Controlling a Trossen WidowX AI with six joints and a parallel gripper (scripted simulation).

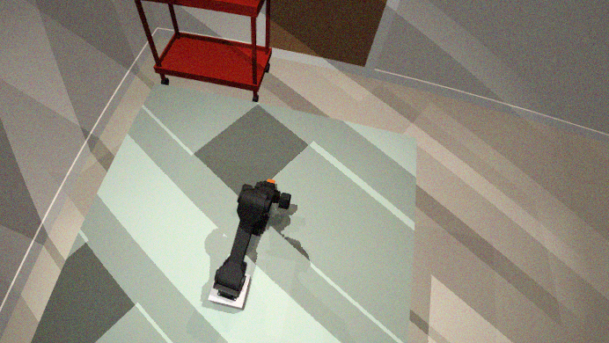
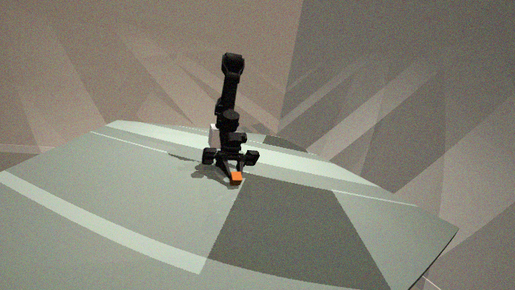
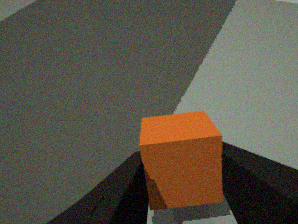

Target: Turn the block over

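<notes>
Now: gripper tip 10 mm above the block.
</notes>
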